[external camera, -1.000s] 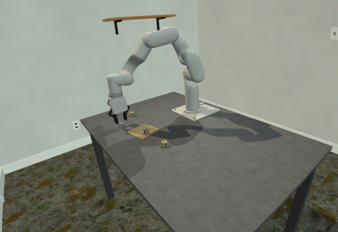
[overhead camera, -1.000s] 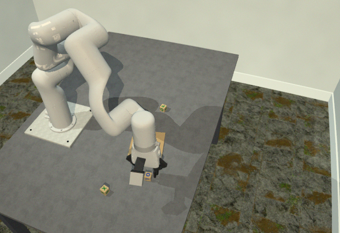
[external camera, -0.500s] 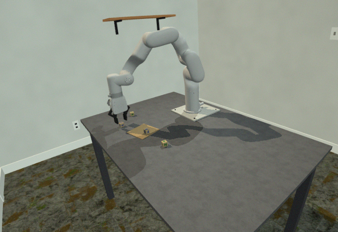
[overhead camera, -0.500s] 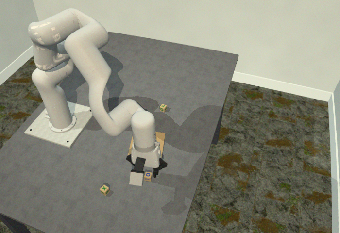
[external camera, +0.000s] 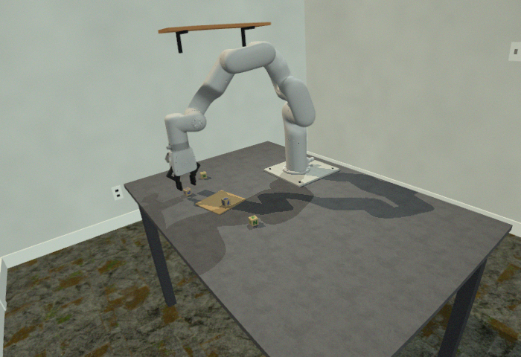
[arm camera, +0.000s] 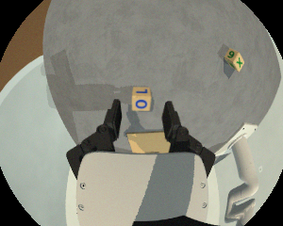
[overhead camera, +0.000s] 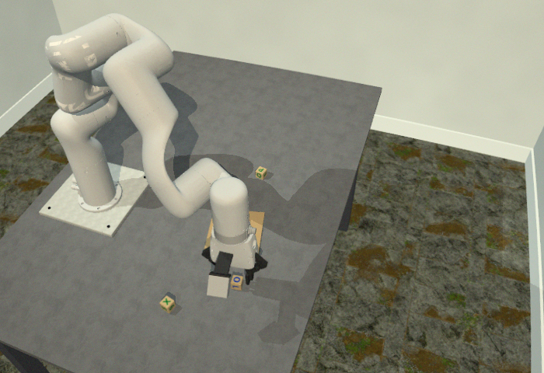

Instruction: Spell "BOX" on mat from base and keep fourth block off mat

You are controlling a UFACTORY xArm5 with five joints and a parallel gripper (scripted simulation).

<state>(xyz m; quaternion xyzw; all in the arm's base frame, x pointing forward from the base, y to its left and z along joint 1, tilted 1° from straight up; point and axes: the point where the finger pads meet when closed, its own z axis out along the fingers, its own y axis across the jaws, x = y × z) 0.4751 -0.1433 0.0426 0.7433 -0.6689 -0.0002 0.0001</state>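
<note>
Right now the O block is 4 cm below my hand. Also, from my hand: X block (13 cm behind, 11 cm to the right, 4 cm below); B block (7 cm behind, 20 cm to the left, 3 cm below); tan mat (7 cm behind, 16 cm to the left, 5 cm below).
</note>
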